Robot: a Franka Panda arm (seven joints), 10 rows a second.
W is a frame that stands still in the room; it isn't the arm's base.
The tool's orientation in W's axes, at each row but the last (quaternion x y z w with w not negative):
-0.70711, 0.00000, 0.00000, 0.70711
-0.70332, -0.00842, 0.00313, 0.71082
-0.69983, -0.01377, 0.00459, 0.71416
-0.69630, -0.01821, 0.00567, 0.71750
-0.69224, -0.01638, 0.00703, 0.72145
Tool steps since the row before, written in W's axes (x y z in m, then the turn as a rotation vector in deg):
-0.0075, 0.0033, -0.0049, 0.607, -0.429, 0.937
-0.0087, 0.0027, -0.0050, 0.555, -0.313, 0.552
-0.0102, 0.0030, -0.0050, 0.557, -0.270, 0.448
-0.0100, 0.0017, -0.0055, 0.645, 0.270, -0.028
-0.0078, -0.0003, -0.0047, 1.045, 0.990, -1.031
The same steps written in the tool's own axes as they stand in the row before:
-0.0075, 0.0049, 0.0033, 0.607, -0.937, -0.429
-0.0087, 0.0050, 0.0028, 0.554, -0.551, -0.316
-0.0102, 0.0049, 0.0032, 0.556, -0.446, -0.275
-0.0100, 0.0054, 0.0019, 0.653, 0.047, 0.247
-0.0079, 0.0046, -0.0002, 1.062, 1.084, 0.911

